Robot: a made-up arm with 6 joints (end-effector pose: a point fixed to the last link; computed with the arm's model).
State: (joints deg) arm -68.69 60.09 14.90 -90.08 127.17 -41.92
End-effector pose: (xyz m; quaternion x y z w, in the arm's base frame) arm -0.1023 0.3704 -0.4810 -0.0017 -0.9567 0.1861 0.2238
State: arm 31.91 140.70 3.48 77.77 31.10 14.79
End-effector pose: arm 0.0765 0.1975 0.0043 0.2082 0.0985 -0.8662 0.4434
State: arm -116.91 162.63 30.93 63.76 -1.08 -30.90
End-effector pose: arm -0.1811 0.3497 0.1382 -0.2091 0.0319 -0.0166 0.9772
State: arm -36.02 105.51 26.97 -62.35 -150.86 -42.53
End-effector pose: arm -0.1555 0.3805 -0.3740 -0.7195 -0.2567 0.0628 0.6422
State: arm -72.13 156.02 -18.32 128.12 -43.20 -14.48
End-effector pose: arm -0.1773 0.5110 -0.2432 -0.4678 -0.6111 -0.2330 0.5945
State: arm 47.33 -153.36 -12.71 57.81 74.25 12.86
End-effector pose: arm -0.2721 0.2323 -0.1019 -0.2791 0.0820 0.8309 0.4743
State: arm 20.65 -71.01 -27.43 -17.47 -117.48 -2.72
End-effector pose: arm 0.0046 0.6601 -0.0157 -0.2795 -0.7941 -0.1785 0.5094
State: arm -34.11 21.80 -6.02 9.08 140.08 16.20
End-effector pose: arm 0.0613 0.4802 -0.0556 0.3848 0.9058 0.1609 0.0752
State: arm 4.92 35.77 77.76 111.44 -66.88 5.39
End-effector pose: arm -0.4599 -0.0647 -0.1616 0.5964 -0.6756 -0.1406 0.4100
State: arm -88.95 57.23 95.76 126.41 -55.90 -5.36
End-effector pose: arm 0.2701 -0.1670 -0.2905 0.9421 0.0145 0.1170 0.3140
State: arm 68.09 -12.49 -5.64 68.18 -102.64 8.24
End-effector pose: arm 0.0413 0.4474 -0.0941 -0.4647 -0.7684 -0.3636 0.2477
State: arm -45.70 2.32 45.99 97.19 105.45 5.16
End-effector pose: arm -0.0320 -0.0470 -0.0667 -0.0871 0.2058 0.9644 0.1417
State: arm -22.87 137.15 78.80 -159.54 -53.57 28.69
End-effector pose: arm -0.5035 0.5012 -0.0715 0.0504 -0.9746 -0.2182 0.0088
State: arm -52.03 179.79 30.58 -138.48 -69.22 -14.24
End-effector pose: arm -0.3090 0.5405 -0.2287 0.0771 0.9854 0.1473 0.0372
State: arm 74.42 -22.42 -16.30 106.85 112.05 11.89
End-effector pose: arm -0.0361 0.4346 -0.0858 0.2096 0.1874 0.0929 0.9551
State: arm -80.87 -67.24 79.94 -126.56 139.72 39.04
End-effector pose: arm -0.0070 0.6361 -0.1455 0.0345 0.4083 -0.1130 0.9051
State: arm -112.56 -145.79 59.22 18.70 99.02 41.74
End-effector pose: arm -0.0457 0.2487 -0.0235 -0.6727 -0.6432 0.3653 0.0175
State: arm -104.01 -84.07 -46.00 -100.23 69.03 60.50
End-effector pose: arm -0.5278 0.3384 -0.1219 -0.1904 0.8050 0.1132 0.5503
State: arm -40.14 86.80 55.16 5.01 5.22 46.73
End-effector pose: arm -0.0661 0.2476 0.0355 0.4883 0.5581 0.1608 0.6514
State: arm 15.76 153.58 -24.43 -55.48 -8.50 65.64
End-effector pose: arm -0.4347 0.2969 -0.3024 -0.2968 -0.0264 0.8307 0.4703
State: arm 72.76 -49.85 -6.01 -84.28 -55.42 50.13
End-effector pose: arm 0.2850 0.2193 -0.2436 0.0132 0.3964 -0.3848 0.8335
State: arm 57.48 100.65 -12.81 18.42 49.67 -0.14
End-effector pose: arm -0.1534 -0.0012 -0.1538 0.5306 0.1994 -0.8224 0.0493
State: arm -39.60 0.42 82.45 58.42 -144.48 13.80
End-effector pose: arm 0.0059 -0.0486 -0.0907 0.7618 -0.5910 -0.0121 0.2650
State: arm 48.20 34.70 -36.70 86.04 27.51 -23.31
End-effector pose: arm 0.2039 0.3634 -0.0691 -0.2304 -0.1103 -0.6957 0.6713
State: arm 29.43 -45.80 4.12 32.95 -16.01 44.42
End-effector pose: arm -0.1699 0.3819 0.0308 0.2548 -0.2191 0.4077 0.8490
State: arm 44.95 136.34 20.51 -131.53 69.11 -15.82
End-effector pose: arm -0.0275 0.6459 -0.3080 -0.5769 -0.1784 -0.2694 0.7502
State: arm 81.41 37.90 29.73 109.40 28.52 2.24
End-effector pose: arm -0.1853 0.5842 0.0068 0.0228 -0.3703 -0.3420 0.8634
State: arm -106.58 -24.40 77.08 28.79 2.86 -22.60
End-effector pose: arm 0.1842 0.1912 0.0433 -0.0901 0.3295 -0.9237 0.1737
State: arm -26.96 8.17 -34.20 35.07 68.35 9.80
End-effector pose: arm 0.0446 0.4692 0.1106 0.4212 0.3782 0.1721 0.8062
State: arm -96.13 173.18 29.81 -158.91 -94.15 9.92
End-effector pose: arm -0.4402 0.3195 -0.1886 -0.1840 0.9625 0.1881 0.0655
